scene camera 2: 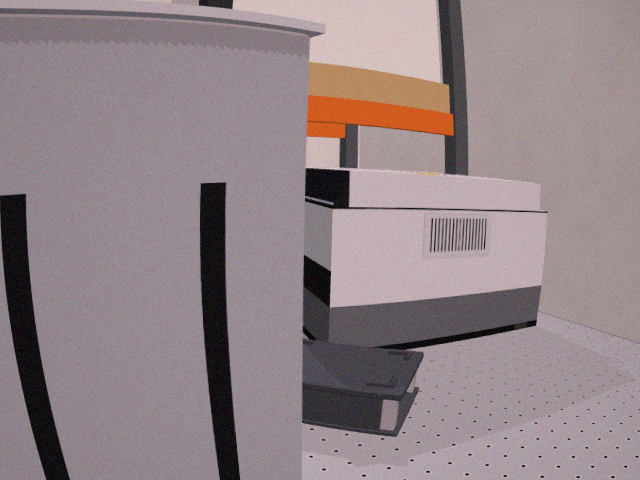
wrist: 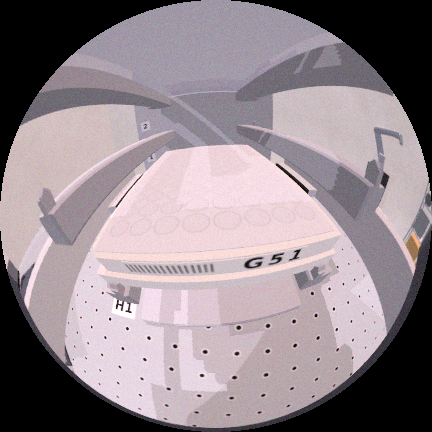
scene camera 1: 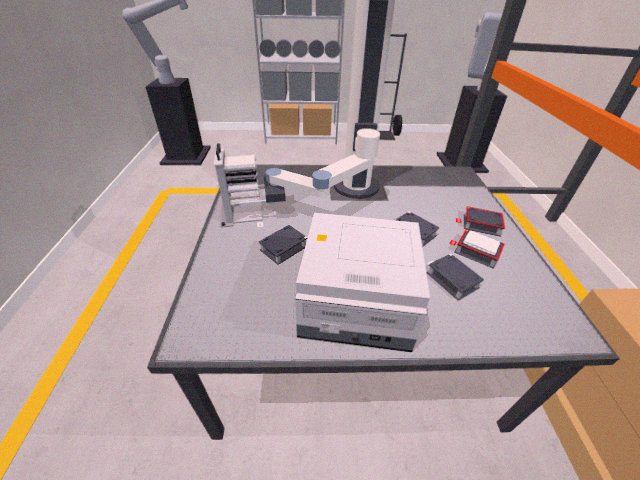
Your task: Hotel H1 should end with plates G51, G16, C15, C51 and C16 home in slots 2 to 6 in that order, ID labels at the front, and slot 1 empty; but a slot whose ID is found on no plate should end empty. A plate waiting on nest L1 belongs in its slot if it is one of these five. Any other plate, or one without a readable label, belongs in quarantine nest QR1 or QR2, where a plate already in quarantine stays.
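Pixels of known places: gripper, fingertip midpoint: point(wrist: 208, 157); arm's base at its link origin: point(scene camera 1: 356, 186).
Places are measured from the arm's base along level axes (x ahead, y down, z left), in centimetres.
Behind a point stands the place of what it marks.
Hotel H1 point(scene camera 1: 223, 193) @(x 35.7, y -17.7, z -62.7 cm) stands at the table's back left. White plate G51 point(wrist: 220, 200) @(x 26.5, y -11.3, z -51.8 cm) lies in slot 1, its ID label at the front. The pair of ledges above it, slot 2, bears no plate. In scene camera 1, a white plate point(scene camera 1: 240, 161) @(x 28.5, y -29.0, z -55.0 cm) is at the top, dark plates point(scene camera 1: 241, 175) @(x 31.6, y -24.1, z -54.8 cm) are below it, and a pale plate point(scene camera 1: 242, 187) @(x 31.4, y -18.1, z -55.2 cm) is lower. Their IDs are not readable now. My gripper point(wrist: 208, 157) @(x 27.7, y -11.1, z -58.0 cm) is open around G51, one finger along each side, with dark pads beside the plate. Red-edged quarantine nest point(scene camera 1: 484, 219) @(x 38.5, y -6.3, z 54.4 cm) is empty; the other holds a white plate point(scene camera 1: 481, 241) @(x 55.6, y -7.7, z 45.3 cm).
A white instrument point(scene camera 1: 361, 258) @(x 84.0, y -25.4, z -10.1 cm) point(scene camera 2: 434, 248) @(x 72.7, y -15.5, z -26.2 cm) stands mid-table. Dark nests point(scene camera 1: 282, 242) @(x 54.6, y -6.3, z -36.8 cm) point(scene camera 1: 419, 227) @(x 44.5, y -6.2, z 22.4 cm) point(scene camera 1: 454, 275) @(x 73.3, y -6.3, z 28.1 cm) stand around it; which is L1 cannot be read. A large grey panel point(scene camera 2: 113, 155) @(x 28.9, y -26.5, z -64.9 cm) hides much of scene camera 2. The arm's column point(scene camera 1: 361, 170) @(x 25.5, y -23.5, z -2.7 cm) is at the back.
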